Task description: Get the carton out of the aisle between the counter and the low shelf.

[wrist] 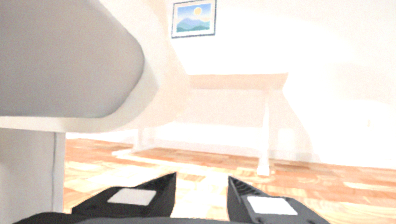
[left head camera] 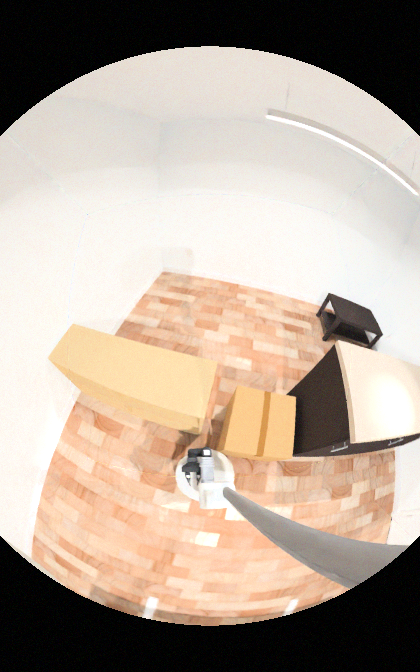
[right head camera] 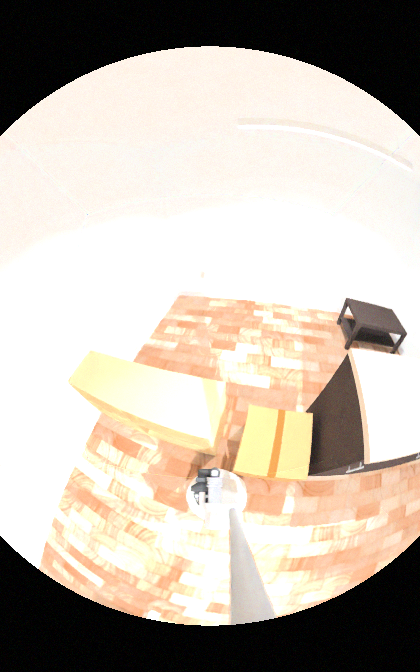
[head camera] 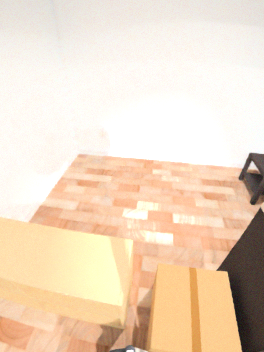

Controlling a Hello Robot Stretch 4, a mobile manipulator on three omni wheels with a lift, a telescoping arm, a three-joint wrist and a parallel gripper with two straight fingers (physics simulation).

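Frame: origin at the robot's base, x left, y ahead, z down, level; metres.
Seen in the pictures: gripper, between the fingertips: [wrist: 201, 189].
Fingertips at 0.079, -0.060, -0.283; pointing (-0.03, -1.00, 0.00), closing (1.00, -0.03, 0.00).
A point is followed by its place in that frame, as x, y, z.
The brown carton [head camera: 172, 310] {-0.254, 0.330, -0.379} [left head camera: 250, 425] [right head camera: 260, 442] with a darker tape strip stands on the floor between the pale wooden low shelf [head camera: 60, 270] {0.339, 0.528, -0.583} [left head camera: 140, 370] [right head camera: 150, 395] on the left and the dark counter [head camera: 252, 275] {-0.706, 0.388, -0.551} [left head camera: 322, 410] [right head camera: 340, 425] on the right. It is close beside the counter's dark side, with a narrow strip of floor between it and the shelf. The robot's base is just in front of the carton and the shelf's near corner. My gripper [wrist: 201, 189] {0.079, -0.060, -0.283} is open, with nothing between its fingers, and faces away from the carton in the wrist view.
A small dark side table [head camera: 257, 172] [left head camera: 352, 317] [right head camera: 375, 320] stands behind the counter near the far wall. In the wrist view a white table [wrist: 235, 81] {0.269, -1.673, -0.668} stands by a wall, under a framed picture [wrist: 194, 19] {-0.175, -2.280, -1.495}. Walls bound the floor at the left and back.
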